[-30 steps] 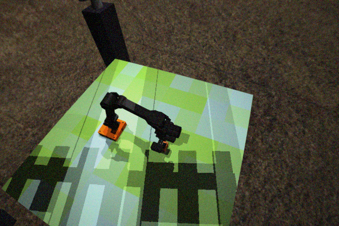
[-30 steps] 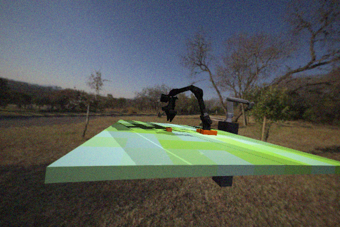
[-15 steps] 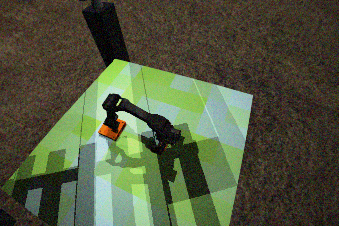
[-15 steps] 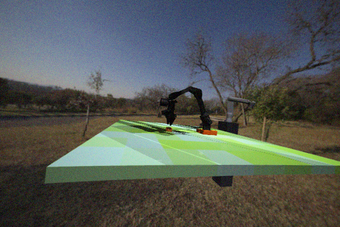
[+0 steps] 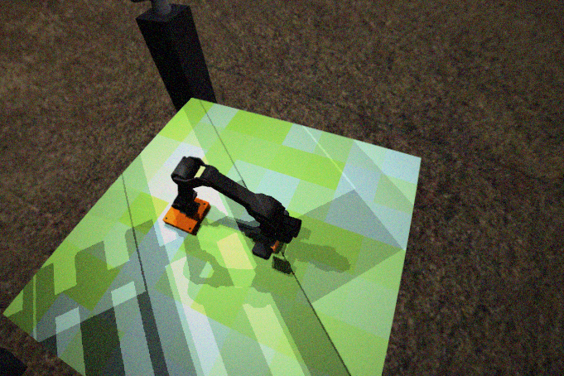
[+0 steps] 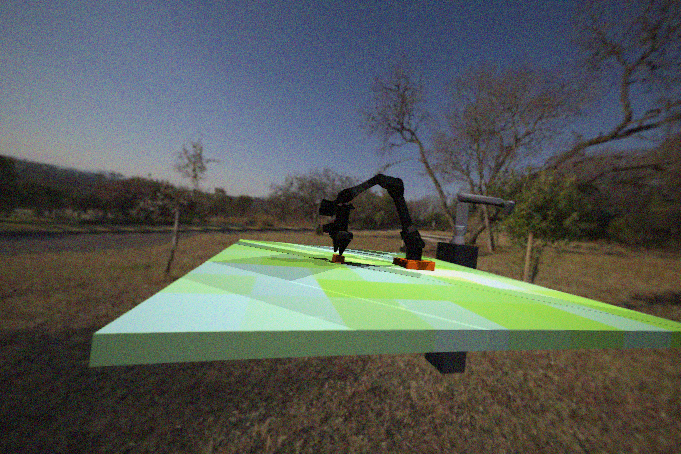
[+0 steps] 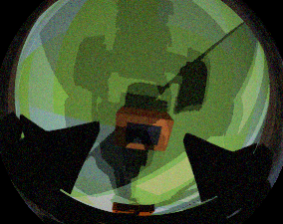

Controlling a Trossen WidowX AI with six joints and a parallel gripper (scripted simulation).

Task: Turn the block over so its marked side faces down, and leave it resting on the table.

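My gripper tip is now 10 mm past the orange block and 20 mm above it.
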